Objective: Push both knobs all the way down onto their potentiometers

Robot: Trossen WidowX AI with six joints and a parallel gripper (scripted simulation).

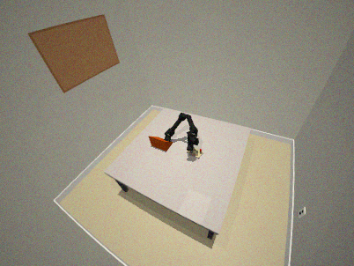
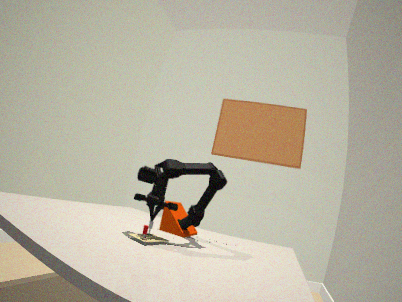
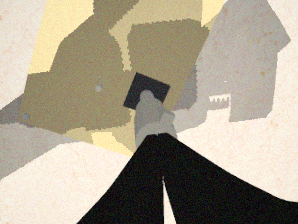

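The red knob is 9 cm ahead of my gripper tip, 4 cm to the left of it and 3 cm below it.
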